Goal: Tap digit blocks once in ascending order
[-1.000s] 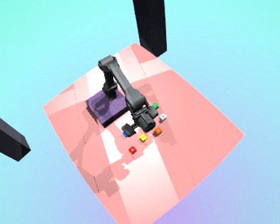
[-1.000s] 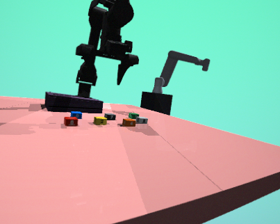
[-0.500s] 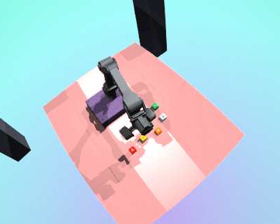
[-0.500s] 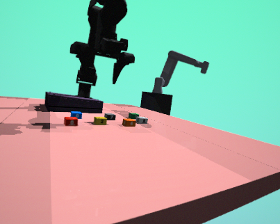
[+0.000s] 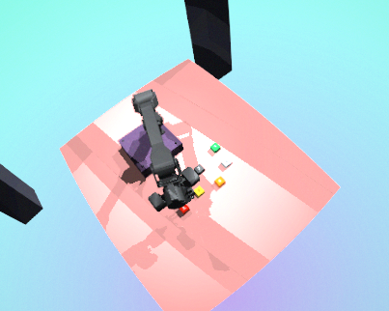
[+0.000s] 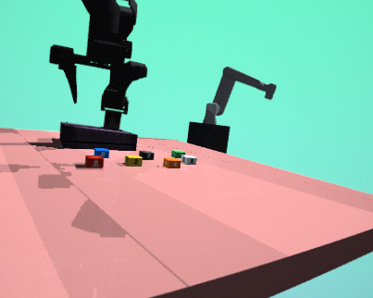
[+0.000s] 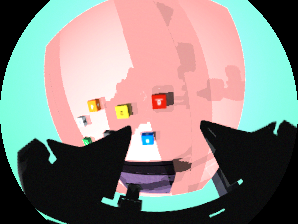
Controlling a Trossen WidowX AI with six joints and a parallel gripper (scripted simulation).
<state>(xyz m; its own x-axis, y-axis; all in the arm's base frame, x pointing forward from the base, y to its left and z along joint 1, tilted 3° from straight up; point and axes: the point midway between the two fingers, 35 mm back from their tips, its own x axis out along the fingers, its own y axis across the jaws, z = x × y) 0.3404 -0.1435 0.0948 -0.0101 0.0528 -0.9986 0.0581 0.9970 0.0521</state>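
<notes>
Now: gripper tip 120 mm above the blue block, 100 mm past it and 40 mm to the right of it. The rest, counted from my gripper tip: yellow block (120 mm below, 100 mm to the left, 10 mm behind); then dark grey block (160 mm to the left, 120 mm below, 80 mm behind); then red block (120 mm below, 10 mm ahead).
</notes>
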